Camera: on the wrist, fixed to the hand. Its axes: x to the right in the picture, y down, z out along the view.
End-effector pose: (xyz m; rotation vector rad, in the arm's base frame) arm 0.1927 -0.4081 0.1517 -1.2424 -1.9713 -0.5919
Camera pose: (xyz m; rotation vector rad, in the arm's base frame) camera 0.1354 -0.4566 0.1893 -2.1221 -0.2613 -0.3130
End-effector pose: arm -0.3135 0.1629 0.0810 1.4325 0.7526 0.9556
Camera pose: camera -0.3339 0.2027 0.0100 1.3560 -0.4108 2.4066
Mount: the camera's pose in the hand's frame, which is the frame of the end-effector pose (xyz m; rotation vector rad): 0.0171 -0.0724 -0.0388 -0.3533 0.4110 1.5008
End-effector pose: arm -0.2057 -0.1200 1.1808 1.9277 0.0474 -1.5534
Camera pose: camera -0.1972 -0.0498 1.1357 1.2798 -0.7206 -0.1219
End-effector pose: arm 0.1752 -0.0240 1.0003 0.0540 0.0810 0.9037
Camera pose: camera 0.2388 -0.0548 0.9550 -0.4663 0.2778 2.4076
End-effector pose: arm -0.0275 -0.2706 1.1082 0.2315 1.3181 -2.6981
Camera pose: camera -0.0544 -0.1966 1.1372 1.1743 0.9517 -1.1627
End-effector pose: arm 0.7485 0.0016 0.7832 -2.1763 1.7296 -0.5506
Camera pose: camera 0.7954 0.0012 0.8527 -0.3530 3.1031 -0.2356
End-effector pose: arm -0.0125 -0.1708 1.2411 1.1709 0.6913 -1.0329
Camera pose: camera -0.0692 -0.1421 1.1863 1.1755 0.1259 0.5761
